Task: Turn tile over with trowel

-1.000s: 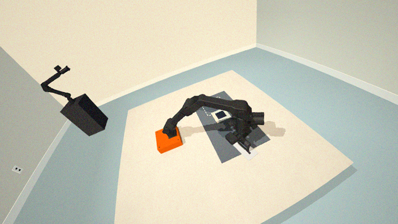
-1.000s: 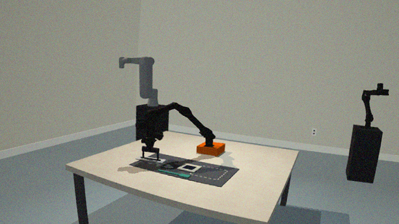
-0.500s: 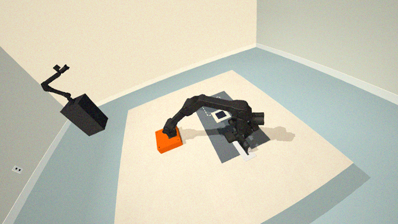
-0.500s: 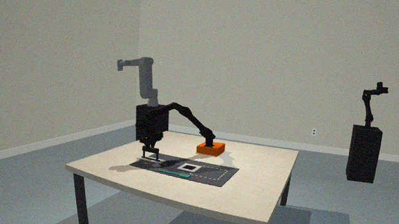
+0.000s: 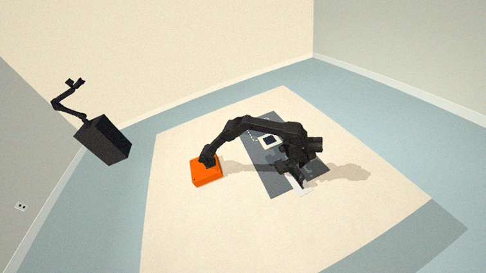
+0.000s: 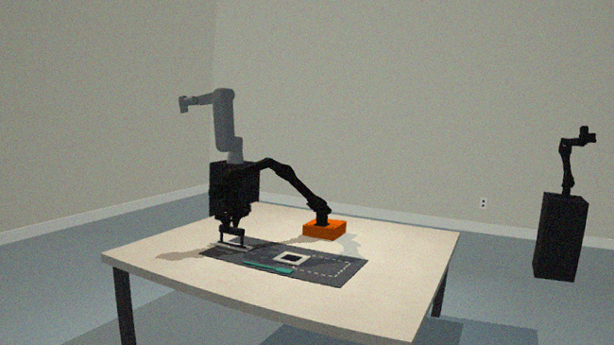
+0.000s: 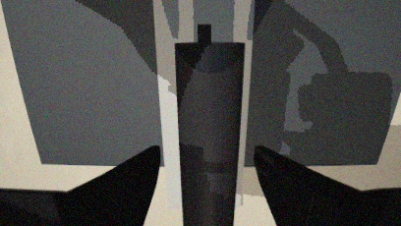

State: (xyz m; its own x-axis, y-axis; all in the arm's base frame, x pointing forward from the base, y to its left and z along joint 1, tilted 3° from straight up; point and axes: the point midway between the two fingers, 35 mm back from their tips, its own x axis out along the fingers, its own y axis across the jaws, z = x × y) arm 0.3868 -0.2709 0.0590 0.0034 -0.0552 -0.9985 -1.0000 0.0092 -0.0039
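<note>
The small trowel lies 3 cm below my gripper tip and 2 cm to the left of it. From my gripper tip the other things lie so: teal bar: 29 cm to the left, 15 cm ahead, 6 cm below; grey mat: 27 cm to the left, 8 cm below, 1 cm ahead; tile: 30 cm to the left, 6 cm below, 1 cm ahead.
</note>
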